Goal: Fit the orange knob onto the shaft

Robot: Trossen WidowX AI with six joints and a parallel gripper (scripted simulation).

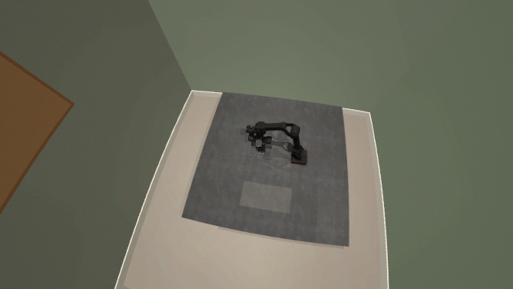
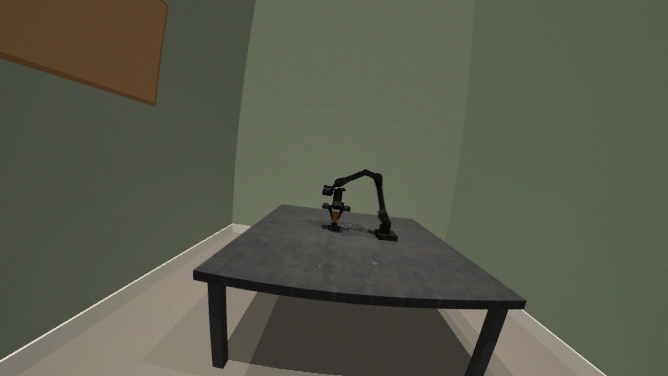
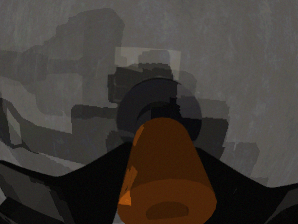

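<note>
The orange knob is 20 mm above my gripper tip. The rest, counted from my gripper tip: dark pedestal (40 mm below).
</note>
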